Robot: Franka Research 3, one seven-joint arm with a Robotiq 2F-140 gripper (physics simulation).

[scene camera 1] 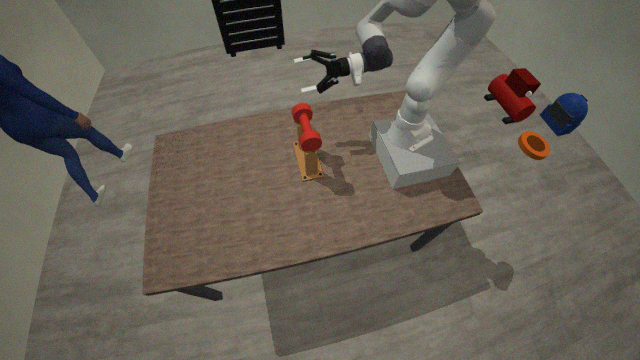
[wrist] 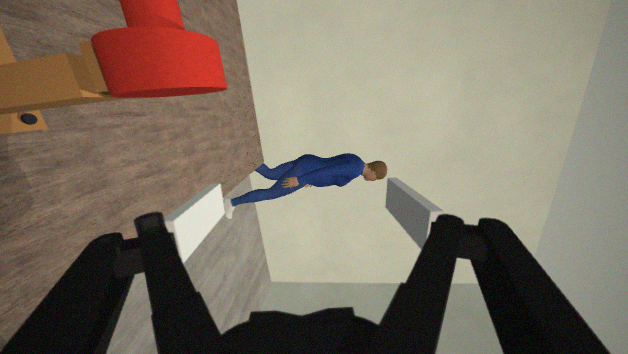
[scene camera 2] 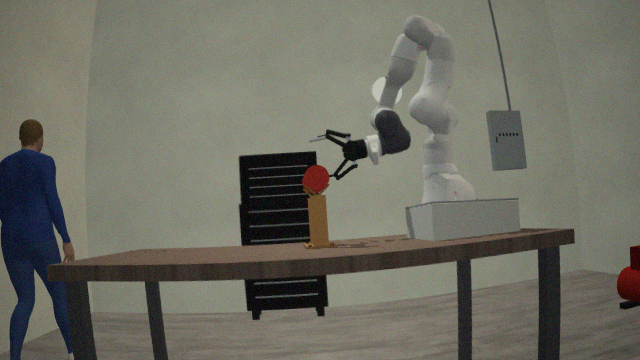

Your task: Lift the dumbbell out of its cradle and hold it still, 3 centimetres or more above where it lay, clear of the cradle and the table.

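Note:
The red dumbbell [scene camera 1: 306,126] [scene camera 2: 316,179] [wrist: 160,62] lies level in the orange-brown cradle [scene camera 1: 311,162] [scene camera 2: 318,220] [wrist: 40,82], whose two posts stand on a base plate on the table. In the wrist view one end weight and part of the handle show at the upper left, outside the fingers. My gripper [scene camera 1: 305,75] [scene camera 2: 321,158] [wrist: 305,195] is open and empty. It points sideways, to the left in both scene views, and stands apart from the dumbbell, beyond its far end in scene camera 1. In scene camera 2 its lower finger appears beside the dumbbell's weight.
The brown table [scene camera 1: 215,215] [scene camera 2: 190,267] [wrist: 150,170] carries the arm's grey base block [scene camera 1: 420,165] [scene camera 2: 470,220] to the right of the cradle. A person in blue [scene camera 1: 45,110] [scene camera 2: 30,200] [wrist: 325,170] stands beyond the table's left end. A black drawer cabinet [scene camera 1: 250,27] [scene camera 2: 275,200] stands behind.

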